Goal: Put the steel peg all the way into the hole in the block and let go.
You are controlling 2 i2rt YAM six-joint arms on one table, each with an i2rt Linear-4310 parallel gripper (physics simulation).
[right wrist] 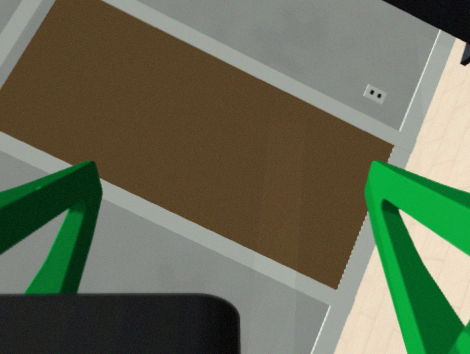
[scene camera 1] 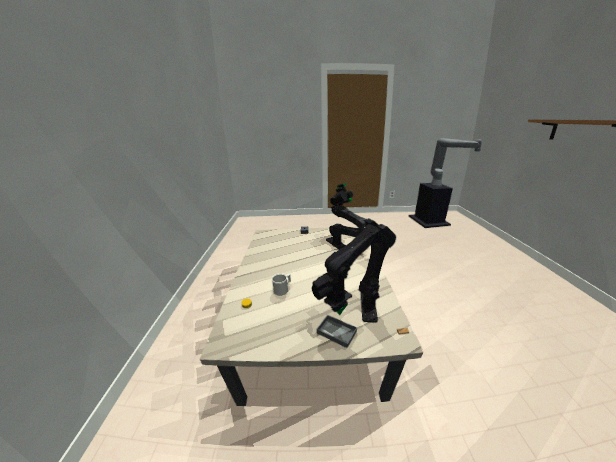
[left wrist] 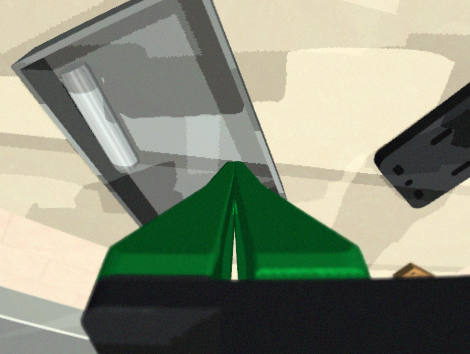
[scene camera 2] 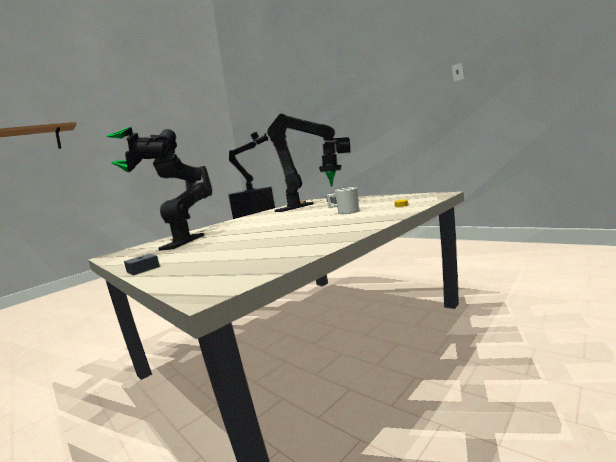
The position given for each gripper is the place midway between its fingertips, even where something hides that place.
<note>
The left gripper (left wrist: 234, 175) is shut, holding nothing. Also in view: a steel peg (left wrist: 79, 80). The right gripper (scene camera 2: 109, 149) is open, with nothing in its grasp. Also in view: a grey tray (left wrist: 173, 82).
The right gripper also shows in the right wrist view (right wrist: 233, 176). The right wrist view misses the steel peg: it is out of frame. Scene camera 2 does not show the steel peg, which is hidden by a grey mug.
</note>
